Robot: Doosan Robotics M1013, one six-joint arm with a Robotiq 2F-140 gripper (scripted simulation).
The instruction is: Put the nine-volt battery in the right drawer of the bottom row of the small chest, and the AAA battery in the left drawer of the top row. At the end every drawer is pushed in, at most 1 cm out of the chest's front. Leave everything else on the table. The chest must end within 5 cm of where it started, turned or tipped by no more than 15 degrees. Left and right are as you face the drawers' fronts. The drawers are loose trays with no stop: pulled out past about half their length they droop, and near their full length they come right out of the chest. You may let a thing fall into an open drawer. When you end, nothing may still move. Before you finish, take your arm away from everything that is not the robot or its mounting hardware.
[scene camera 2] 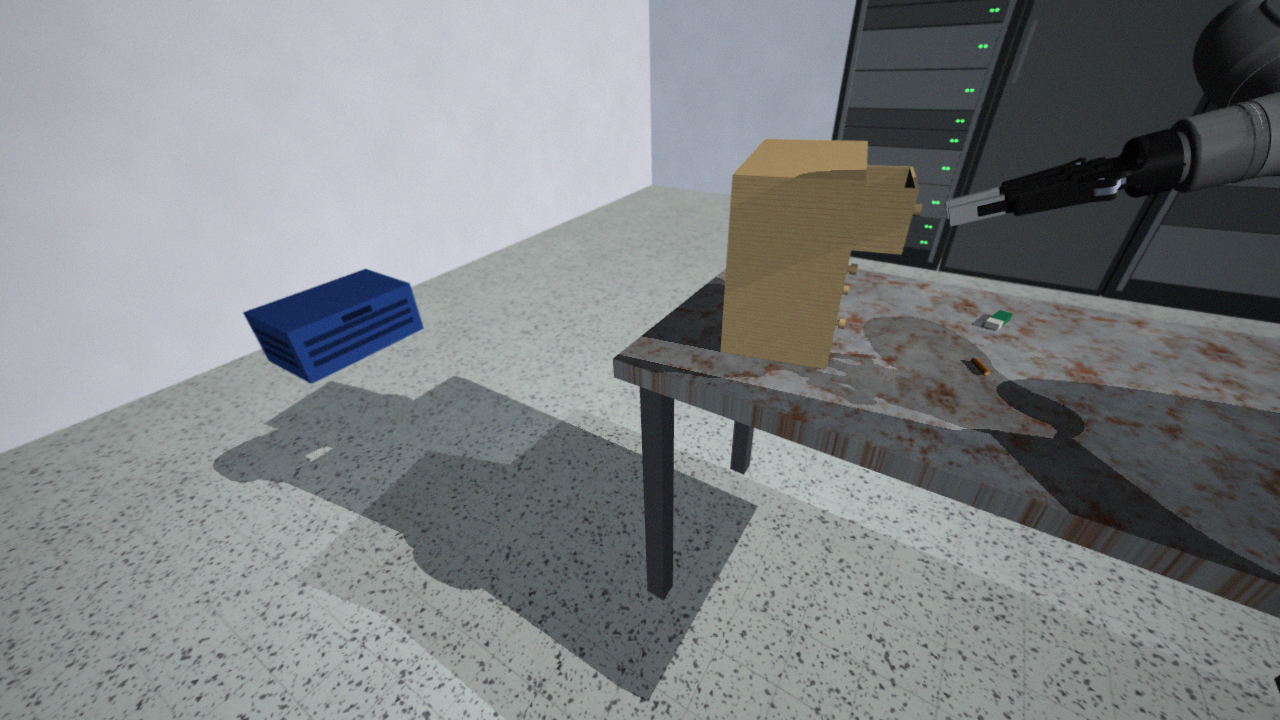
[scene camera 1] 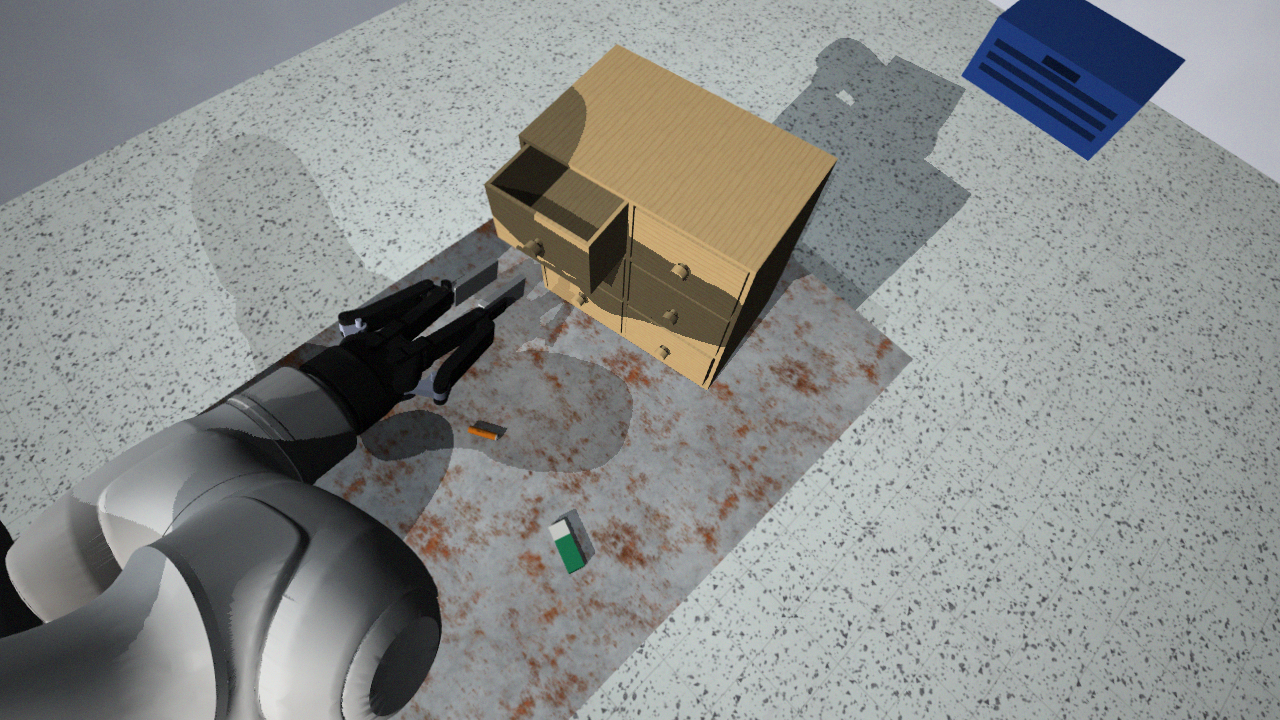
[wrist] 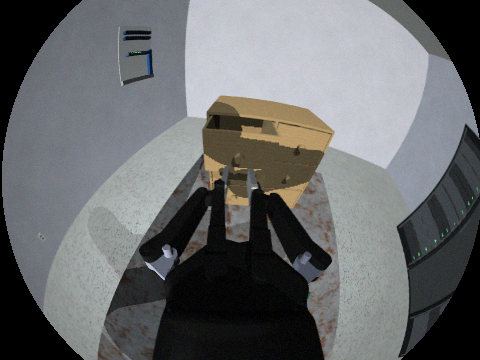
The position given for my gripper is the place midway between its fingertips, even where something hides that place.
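Observation:
From scene camera 1 I can see my gripper [scene camera 1: 508,276] and a wooden chest [scene camera 1: 744,188]. There's a drawer [scene camera 1: 530,177] too, and a drawer [scene camera 1: 666,346], plus a drawer [scene camera 1: 602,305], a drawer [scene camera 1: 695,322] and a drawer [scene camera 1: 697,270]. Scene camera 2 gives me the wooden chest [scene camera 2: 795,204] again, along with my gripper [scene camera 2: 947,213]. And the wrist view has my gripper [wrist: 238,175] and the chest [wrist: 224,105] as well.

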